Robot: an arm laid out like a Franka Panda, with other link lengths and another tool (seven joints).
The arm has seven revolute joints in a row. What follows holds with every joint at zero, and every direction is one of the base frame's. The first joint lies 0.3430 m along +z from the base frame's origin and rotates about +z. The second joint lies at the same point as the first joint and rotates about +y. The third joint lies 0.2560 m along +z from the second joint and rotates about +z. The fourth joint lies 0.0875 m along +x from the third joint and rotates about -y. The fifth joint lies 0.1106 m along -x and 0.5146 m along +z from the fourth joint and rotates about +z. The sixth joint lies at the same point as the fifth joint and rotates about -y. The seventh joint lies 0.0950 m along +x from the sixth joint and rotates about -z. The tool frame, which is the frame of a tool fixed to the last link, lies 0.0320 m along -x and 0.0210 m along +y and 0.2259 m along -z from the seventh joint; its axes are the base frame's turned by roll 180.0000, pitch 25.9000 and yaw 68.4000 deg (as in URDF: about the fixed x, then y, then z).
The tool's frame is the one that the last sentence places.
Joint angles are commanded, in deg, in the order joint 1, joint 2, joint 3, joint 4, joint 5, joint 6, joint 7. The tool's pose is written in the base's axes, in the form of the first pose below.
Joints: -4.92 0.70 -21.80 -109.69 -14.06 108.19 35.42
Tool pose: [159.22 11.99 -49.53 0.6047 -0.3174 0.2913]
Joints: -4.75 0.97 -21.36 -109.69 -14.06 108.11 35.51
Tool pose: [158.97 12.75 -49.87 0.6076 -0.3108 0.2882]
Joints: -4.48 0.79 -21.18 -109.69 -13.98 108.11 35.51
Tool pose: [158.95 13.32 -49.48 0.6103 -0.3058 0.2901]
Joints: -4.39 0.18 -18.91 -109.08 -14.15 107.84 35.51
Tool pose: [158.09 16.21 -47.68 0.6245 -0.2820 0.3029]
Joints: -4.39 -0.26 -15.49 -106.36 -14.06 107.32 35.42
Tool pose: [156.89 19.86 -43.30 0.6509 -0.2481 0.3359]
